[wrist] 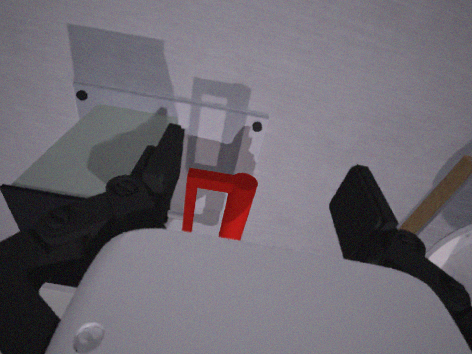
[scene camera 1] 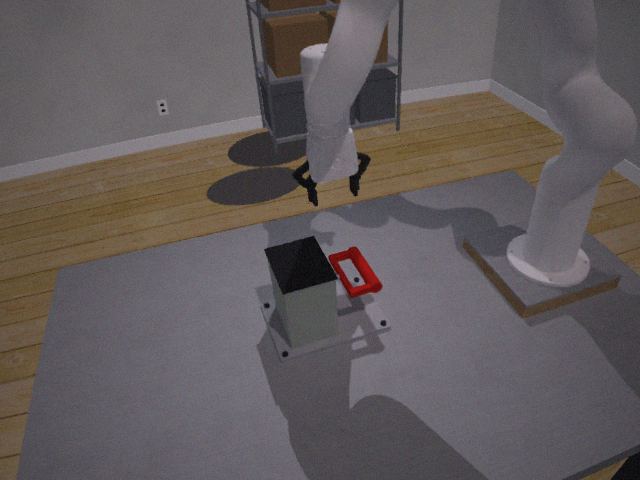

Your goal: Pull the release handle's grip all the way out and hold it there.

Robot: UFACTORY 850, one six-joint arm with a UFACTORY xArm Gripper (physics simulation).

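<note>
The red release handle [scene camera 1: 368,272] [wrist: 239,210] is a rectangular loop with a thick round grip bar on its outer side. It stands out from the side of a pale green housing with a black top [scene camera 1: 310,315] [wrist: 65,160], close to the housing. The housing stands on a light base plate [scene camera 1: 374,313] [wrist: 260,142] with dark bolts. My gripper [scene camera 1: 334,198] [wrist: 263,168] is open and empty, high above and behind the handle in the scene view. In the wrist view the handle shows between the spread fingers, nearer the left one; its lower end is hidden by the gripper body.
The grey table top [scene camera 1: 155,372] carries the fixture and, at the right, the arm's base on a wood-edged board [scene camera 1: 568,303] [wrist: 437,192]. A shelf rack [scene camera 1: 399,98] with boxes stands behind the table, by the wall. Shadows fall across the table around the housing.
</note>
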